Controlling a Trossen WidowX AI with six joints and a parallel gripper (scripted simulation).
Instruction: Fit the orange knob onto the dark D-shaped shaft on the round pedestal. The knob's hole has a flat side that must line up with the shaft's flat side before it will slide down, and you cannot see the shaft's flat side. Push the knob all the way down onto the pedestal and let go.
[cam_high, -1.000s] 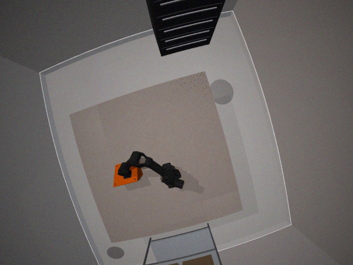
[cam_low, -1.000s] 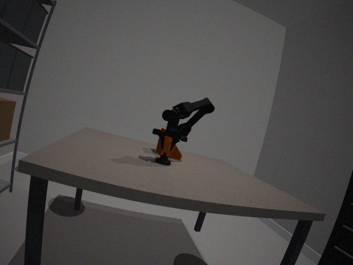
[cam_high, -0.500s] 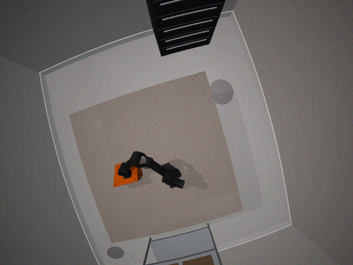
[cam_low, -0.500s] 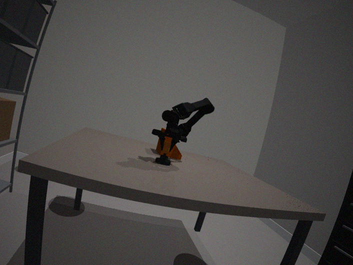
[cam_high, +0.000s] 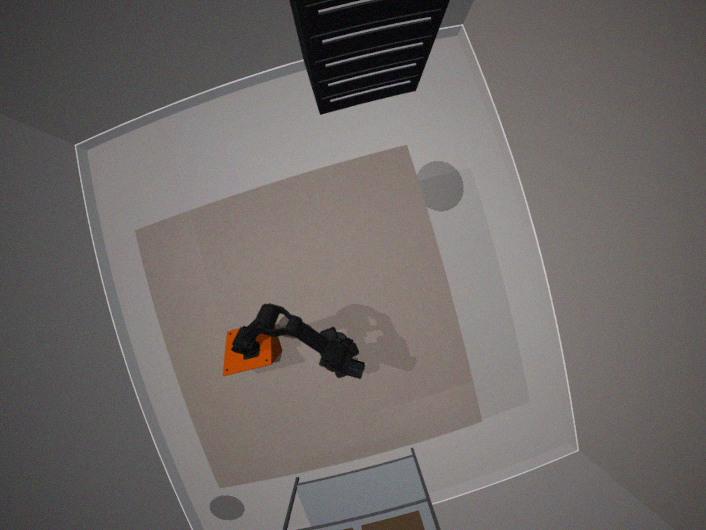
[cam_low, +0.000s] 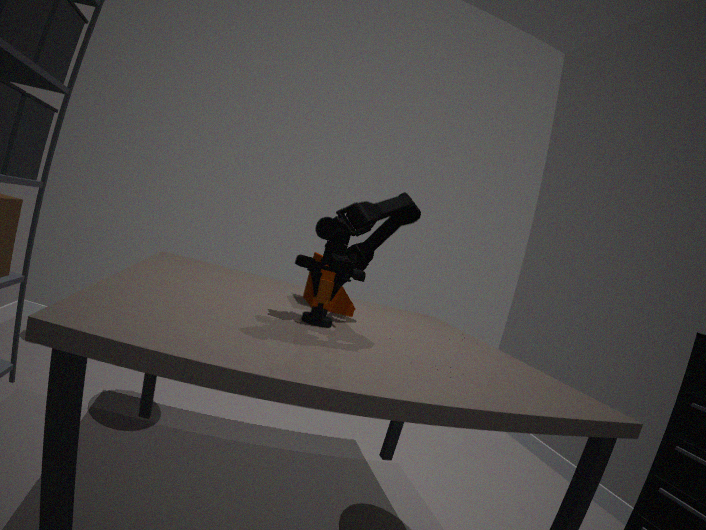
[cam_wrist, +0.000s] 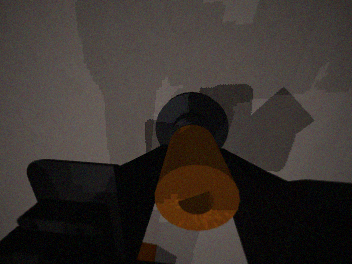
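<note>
The orange knob lies 2 cm above my gripper tip. From my gripper tip the other things lie so: round dark pedestal (4 cm below).
</note>
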